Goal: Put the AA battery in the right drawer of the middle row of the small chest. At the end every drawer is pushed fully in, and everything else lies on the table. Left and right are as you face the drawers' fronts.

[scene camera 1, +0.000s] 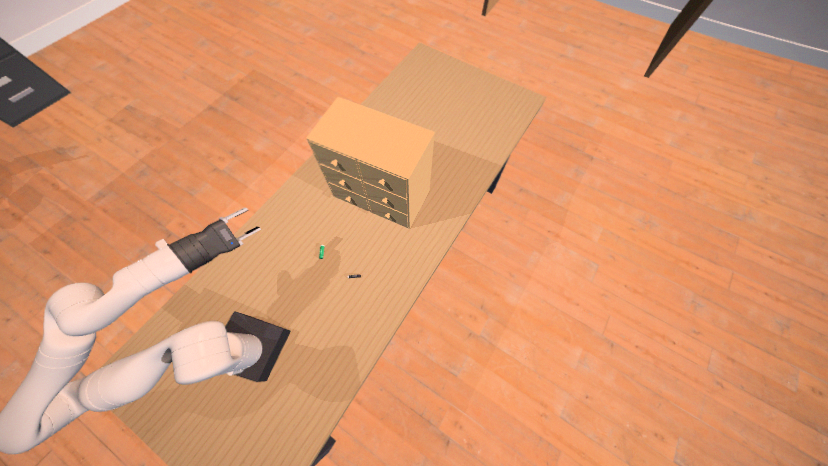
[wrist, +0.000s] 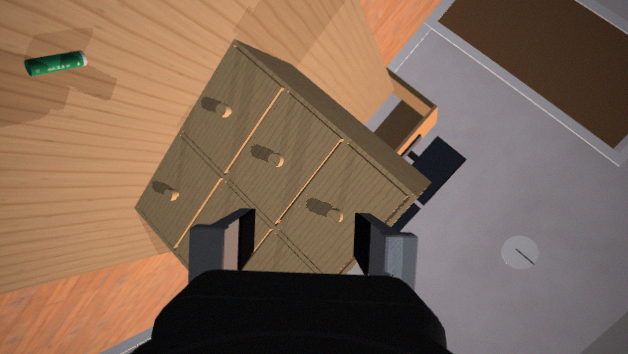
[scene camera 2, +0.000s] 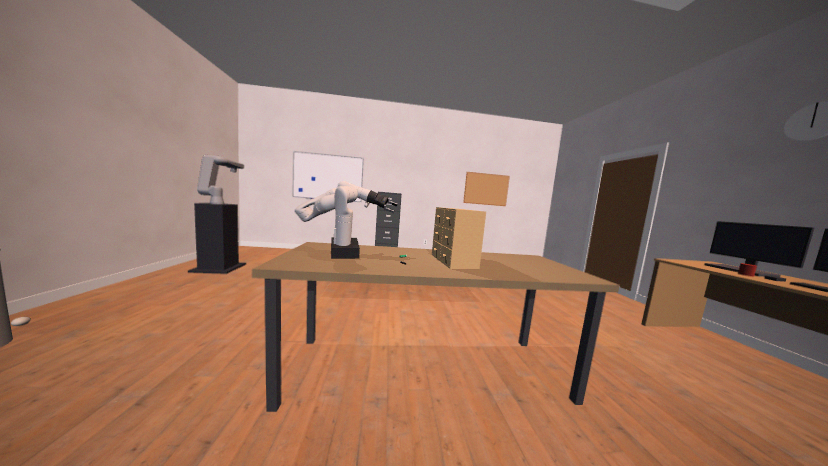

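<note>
The small chest stands on the table, six drawers looking pushed in. Its middle-row right drawer is partly behind a finger in the wrist view, its knob hidden there. A green battery lies on the table in front of the chest. A smaller-looking black battery lies near it and does not show in the wrist view. I cannot read which is AA. My gripper is open and empty, raised in front of the chest, apart from it and both batteries.
The table carries my arm's black base at the end opposite the chest. The arm bends out past the table's edge in scene camera 1. A desk with monitors stands farther off.
</note>
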